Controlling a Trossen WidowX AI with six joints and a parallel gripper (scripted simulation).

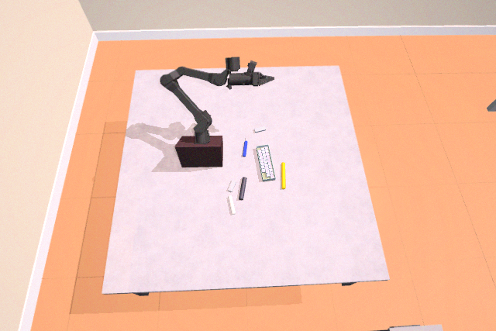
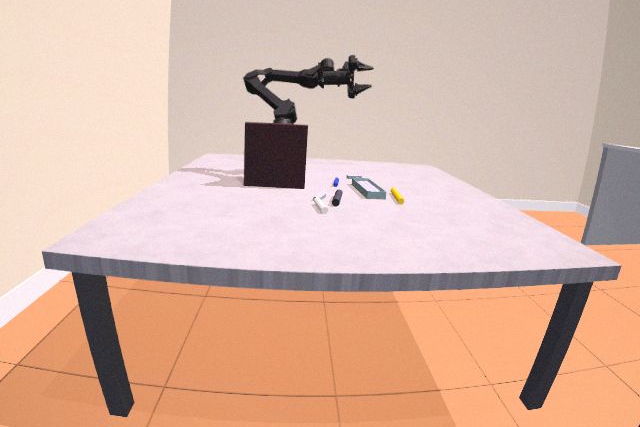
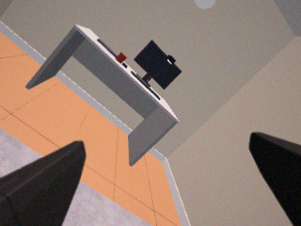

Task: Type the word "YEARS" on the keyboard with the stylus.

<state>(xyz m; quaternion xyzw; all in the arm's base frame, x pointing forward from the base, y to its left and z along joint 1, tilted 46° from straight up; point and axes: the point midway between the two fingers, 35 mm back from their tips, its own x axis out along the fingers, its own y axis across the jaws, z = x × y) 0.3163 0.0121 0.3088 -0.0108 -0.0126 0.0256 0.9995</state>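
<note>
The stylus lies 120 mm behind my gripper tip, 120 mm to the right of it and 420 mm below it. Round my gripper tip: black cylinder: 110 mm behind, 380 mm to the right, 420 mm below; stylus tip: 120 mm behind, 80 mm to the right, 420 mm below; yellow cylinder: 100 mm ahead, 290 mm to the right, 420 mm below.
</note>
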